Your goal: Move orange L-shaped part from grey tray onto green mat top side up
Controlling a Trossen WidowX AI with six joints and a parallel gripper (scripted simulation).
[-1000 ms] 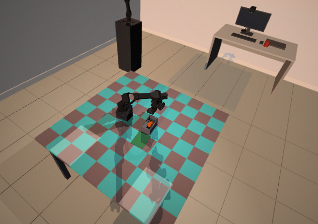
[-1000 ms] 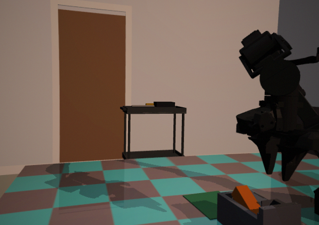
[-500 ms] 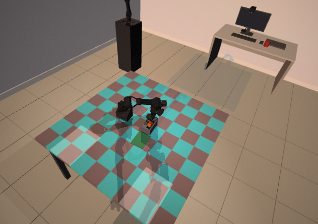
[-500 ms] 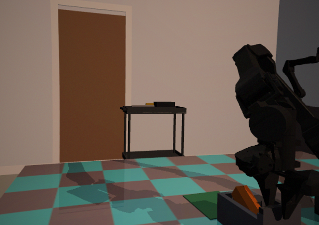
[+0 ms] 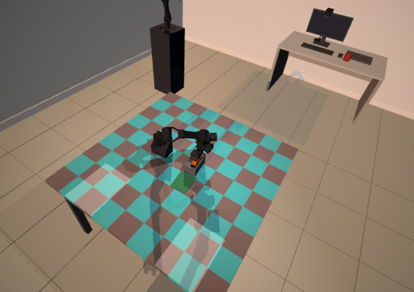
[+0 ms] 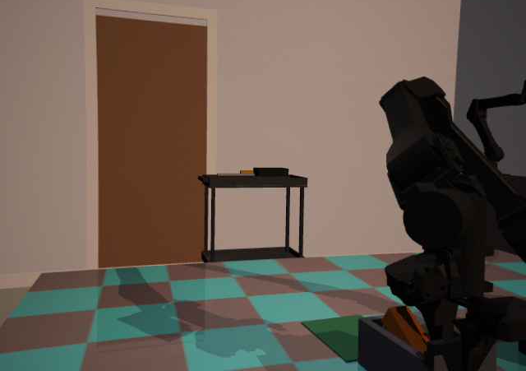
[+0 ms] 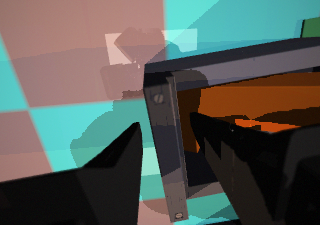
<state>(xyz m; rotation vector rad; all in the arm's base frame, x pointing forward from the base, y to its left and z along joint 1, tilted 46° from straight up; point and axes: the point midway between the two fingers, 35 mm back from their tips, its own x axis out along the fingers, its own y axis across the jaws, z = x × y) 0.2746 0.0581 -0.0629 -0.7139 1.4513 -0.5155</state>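
The orange L-shaped part is 50 mm to the right of my gripper tip and 10 mm below it. Round my gripper tip: green mat: 220 mm to the right, 70 mm below, 20 mm ahead.
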